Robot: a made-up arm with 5 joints.
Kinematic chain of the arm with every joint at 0, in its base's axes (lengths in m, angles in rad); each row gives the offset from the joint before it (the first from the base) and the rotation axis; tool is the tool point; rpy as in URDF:
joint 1: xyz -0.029 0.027 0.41 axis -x
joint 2: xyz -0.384 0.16 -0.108 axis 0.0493 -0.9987 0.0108
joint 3: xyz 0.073 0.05 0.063 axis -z
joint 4: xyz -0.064 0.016 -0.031 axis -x
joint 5: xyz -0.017 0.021 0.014 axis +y
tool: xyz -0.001 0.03 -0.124 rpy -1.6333 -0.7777 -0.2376
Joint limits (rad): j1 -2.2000..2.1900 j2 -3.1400..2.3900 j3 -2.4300..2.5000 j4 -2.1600..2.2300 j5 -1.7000..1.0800
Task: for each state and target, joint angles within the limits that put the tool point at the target. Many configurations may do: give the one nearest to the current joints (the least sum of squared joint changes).
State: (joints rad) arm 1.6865 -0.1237 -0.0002 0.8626 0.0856
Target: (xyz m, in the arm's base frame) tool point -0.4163 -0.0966 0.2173
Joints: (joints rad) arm 1.2811 -0.0569 -0.0624 1.0687 -0.0468
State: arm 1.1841 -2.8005 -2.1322 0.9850 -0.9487
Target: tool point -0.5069 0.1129 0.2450
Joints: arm 0.8809 -3.0776 -2.0574 0.6560 -0.4791
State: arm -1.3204 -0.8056 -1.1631 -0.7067 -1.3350
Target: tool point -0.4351 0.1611 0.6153
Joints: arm -1.3782 -0.7465 -1.4335 -0.6204 -0.7486
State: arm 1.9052 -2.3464 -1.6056 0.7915 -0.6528
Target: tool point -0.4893 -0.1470 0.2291
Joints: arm 1.8415 -2.3136 -1.6198 0.6708 -0.9298
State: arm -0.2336 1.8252 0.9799 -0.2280 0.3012
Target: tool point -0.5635 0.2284 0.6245
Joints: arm -0.6726 2.3900 1.5909 -0.7371 0.1405
